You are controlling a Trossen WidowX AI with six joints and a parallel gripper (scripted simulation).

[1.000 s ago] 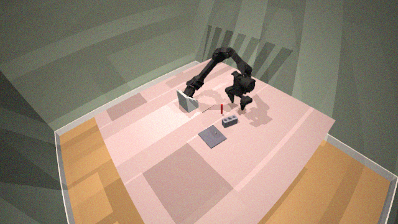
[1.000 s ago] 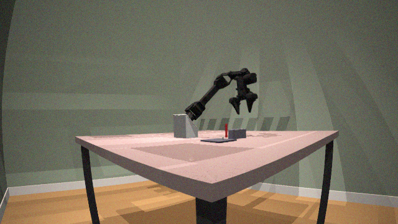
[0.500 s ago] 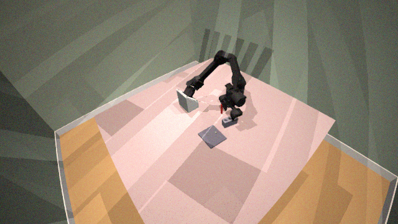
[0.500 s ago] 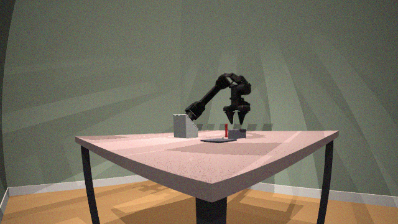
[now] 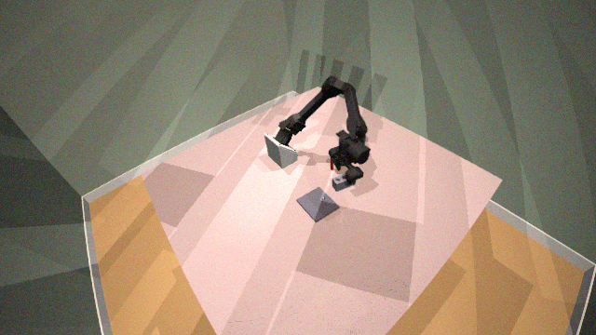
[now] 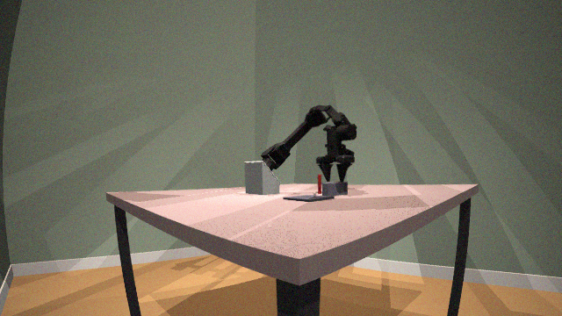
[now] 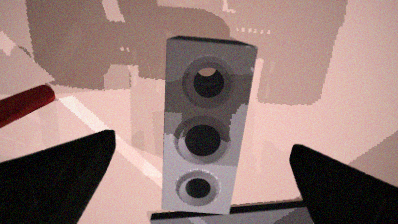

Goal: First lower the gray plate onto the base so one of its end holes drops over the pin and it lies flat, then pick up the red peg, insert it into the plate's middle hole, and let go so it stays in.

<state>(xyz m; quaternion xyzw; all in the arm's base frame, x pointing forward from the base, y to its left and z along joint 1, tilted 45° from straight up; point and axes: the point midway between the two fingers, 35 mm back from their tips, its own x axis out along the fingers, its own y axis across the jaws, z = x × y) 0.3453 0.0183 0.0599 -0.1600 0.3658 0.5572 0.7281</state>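
Now: gripper tip 10 mm above the gray plate. Round my gripper tip: dark base (10 mm behind, 140 mm to the right, 40 mm below); then red peg (110 mm behind, 40 mm to the left, 10 mm below).
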